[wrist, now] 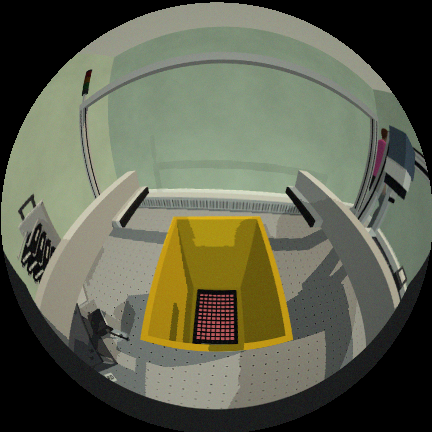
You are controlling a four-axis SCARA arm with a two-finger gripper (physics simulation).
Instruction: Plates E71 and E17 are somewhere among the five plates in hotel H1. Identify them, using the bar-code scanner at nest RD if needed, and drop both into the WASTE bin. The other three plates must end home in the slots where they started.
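Frame: origin at the arm's base, x back, y left, z down, level; centimetres.
Where they show: gripper, fingertip midpoint: (216, 176).
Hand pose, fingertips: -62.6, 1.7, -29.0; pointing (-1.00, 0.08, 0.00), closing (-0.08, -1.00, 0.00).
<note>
Things, the pixels of their top centre, and the offset from my fingertips, as dx, dy, dz. "spot": a spot on its surface instead. Level surfaces: height alone.
- yellow WASTE bin, surface spot: (287, 338) spot: +9.6, -6.2, +7.8
- black plate with red wells, top centre: (215, 315) +2.4, +0.1, +25.7
- pale rack with a handle, surface spot: (45, 215) spot: +0.5, +46.1, +5.4
- small black device, top centre: (95, 319) +12.1, +21.3, +19.5
- perforated deck, surface height: dz +27.8
My gripper (216, 176) is open, with its two pale fingers wide apart and no plate between them. The yellow WASTE bin (287, 338) stands below and between the fingers. A black plate with red wells (216, 316) lies at the bottom of the bin, near its front wall; its label does not show. At the far left a pale rack with a handle (45, 215) holds several black plates (36, 252); their labels and the rack's name cannot be read.
A dark stand (86, 332) with a small black device (100, 320) is on the perforated deck (190, 377) at the lower left. A grey frame (220, 58) spans the back. A blue-grey and white machine (399, 157) and a figure in pink (380, 155) are at the right.
</note>
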